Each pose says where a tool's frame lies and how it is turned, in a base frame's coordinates. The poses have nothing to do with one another.
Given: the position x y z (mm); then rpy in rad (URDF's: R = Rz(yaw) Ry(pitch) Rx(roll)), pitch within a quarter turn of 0, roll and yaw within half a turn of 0.
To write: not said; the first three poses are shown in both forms.
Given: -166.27 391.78 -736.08 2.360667 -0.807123 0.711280
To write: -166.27 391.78 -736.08 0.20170 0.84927 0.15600 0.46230
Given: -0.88 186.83 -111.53 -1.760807 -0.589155 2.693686
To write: -0.88 186.83 -111.53 0.35360 0.01643 -0.76042 0.54448
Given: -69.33 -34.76 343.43 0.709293 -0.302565 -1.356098
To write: -69.33 -34.76 343.43 0.75482 0.17870 -0.32540 -0.54076
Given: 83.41 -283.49 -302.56 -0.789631 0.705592 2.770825
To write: 83.41 -283.49 -302.56 0.02904 -0.38001 -0.29598 0.87587
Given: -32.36 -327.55 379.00 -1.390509 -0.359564 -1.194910
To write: -32.36 -327.55 379.00 0.56020 -0.59832 0.24102 -0.51971
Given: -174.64 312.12 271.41 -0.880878 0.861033 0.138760
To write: -174.64 312.12 271.41 0.80771 -0.41267 0.34974 0.23449
